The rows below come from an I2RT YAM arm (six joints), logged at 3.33 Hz.
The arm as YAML. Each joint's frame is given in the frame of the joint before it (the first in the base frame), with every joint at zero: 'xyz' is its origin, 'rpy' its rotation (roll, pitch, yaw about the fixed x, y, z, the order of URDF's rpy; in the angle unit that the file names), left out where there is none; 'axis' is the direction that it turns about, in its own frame. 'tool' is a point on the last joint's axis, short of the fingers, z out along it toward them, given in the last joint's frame.
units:
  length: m
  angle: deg
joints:
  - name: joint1
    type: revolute
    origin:
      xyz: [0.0, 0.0, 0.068]
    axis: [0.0, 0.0, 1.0]
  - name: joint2
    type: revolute
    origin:
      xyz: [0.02, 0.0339, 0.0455]
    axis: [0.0, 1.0, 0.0]
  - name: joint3
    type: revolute
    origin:
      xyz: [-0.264, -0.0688, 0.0]
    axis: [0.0, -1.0, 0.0]
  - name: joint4
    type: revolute
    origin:
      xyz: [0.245, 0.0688, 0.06]
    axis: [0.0, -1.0, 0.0]
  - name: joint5
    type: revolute
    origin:
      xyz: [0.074, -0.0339, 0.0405]
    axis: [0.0, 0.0, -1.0]
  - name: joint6
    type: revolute
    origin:
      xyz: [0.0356, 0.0, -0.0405]
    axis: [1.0, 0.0, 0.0]
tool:
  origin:
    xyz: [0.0, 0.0, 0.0]
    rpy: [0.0, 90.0, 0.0]
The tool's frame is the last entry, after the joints.
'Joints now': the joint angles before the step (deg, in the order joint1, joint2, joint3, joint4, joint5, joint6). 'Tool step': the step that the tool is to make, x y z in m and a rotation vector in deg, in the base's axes. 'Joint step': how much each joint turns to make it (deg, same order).
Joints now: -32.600, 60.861, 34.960, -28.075, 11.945, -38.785
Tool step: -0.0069, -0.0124, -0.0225, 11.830, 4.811, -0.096
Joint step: -5.479, 6.155, 0.509, -4.998, -8.631, -1.109
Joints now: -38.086, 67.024, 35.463, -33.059, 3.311, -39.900
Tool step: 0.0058, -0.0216, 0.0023, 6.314, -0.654, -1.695
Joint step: -4.401, 6.044, 4.982, -2.523, -5.882, -0.379
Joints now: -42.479, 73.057, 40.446, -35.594, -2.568, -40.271
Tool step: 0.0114, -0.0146, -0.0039, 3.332, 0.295, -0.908
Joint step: -1.047, 5.786, 3.659, -0.319, -2.141, 0.657
